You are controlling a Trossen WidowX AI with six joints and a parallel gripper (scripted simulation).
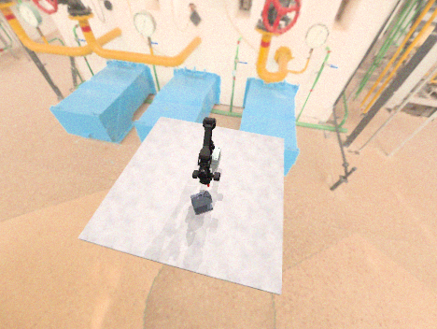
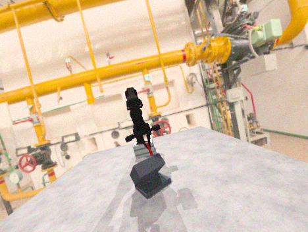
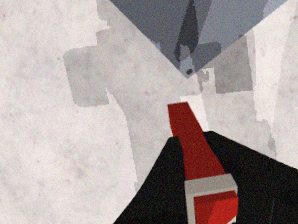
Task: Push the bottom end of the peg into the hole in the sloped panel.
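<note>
My gripper tip is 100 mm short of the grey sloped panel, 60 mm above it and 10 mm to the left of it. Round my gripper tip: red peg: 20 mm above.
</note>
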